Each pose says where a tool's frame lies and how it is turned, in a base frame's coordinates. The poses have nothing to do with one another.
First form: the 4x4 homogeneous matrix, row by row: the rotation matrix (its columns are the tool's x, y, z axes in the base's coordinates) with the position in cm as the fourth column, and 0 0 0 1 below. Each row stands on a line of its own.
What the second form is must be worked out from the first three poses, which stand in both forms.
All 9 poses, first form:
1:
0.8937 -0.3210 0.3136 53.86
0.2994 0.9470 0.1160 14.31
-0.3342 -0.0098 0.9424 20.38
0 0 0 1
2:
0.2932 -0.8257 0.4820 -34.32
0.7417 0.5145 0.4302 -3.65
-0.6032 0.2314 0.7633 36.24
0 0 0 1
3:
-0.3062 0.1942 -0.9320 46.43
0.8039 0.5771 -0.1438 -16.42
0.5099 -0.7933 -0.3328 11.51
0 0 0 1
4:
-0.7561 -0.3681 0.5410 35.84
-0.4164 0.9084 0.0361 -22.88
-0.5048 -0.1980 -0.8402 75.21
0 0 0 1
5:
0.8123 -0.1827 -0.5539 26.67
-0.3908 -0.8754 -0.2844 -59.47
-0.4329 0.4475 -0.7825 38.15
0 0 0 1
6:
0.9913 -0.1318 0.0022 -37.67
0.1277 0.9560 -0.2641 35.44
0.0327 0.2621 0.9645 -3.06
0 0 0 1
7:
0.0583 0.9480 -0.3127 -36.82
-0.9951 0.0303 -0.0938 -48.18
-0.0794 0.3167 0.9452 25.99
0 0 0 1
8:
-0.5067 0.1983 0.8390 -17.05
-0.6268 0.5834 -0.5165 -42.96
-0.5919 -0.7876 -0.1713 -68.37
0 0 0 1
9:
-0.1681 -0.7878 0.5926 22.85
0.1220 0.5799 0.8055 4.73
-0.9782 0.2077 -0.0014 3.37
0 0 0 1
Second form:
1: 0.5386 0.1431 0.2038 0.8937 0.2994 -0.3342 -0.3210 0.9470 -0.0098
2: -0.3432 -0.0365 0.3624 0.2932 0.7417 -0.6032 -0.8257 0.5145 0.2314
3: 0.4643 -0.1642 0.1151 -0.3062 0.8039 0.5099 0.1942 0.5771 -0.7933
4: 0.3584 -0.2288 0.7521 -0.7561 -0.4164 -0.5048 -0.3681 0.9084 -0.1980
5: 0.2667 -0.5947 0.3815 0.8123 -0.3908 -0.4329 -0.1827 -0.8754 0.4475
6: -0.3767 0.3544 -0.0306 0.9913 0.1277 0.0327 -0.1318 0.9560 0.2621
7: -0.3682 -0.4818 0.2599 0.0583 -0.9951 -0.0794 0.9480 0.0303 0.3167
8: -0.1705 -0.4296 -0.6837 -0.5067 -0.6268 -0.5919 0.1983 0.5834 -0.7876
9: 0.2285 0.0473 0.0337 -0.1681 0.1220 -0.9782 -0.7878 0.5799 0.2077
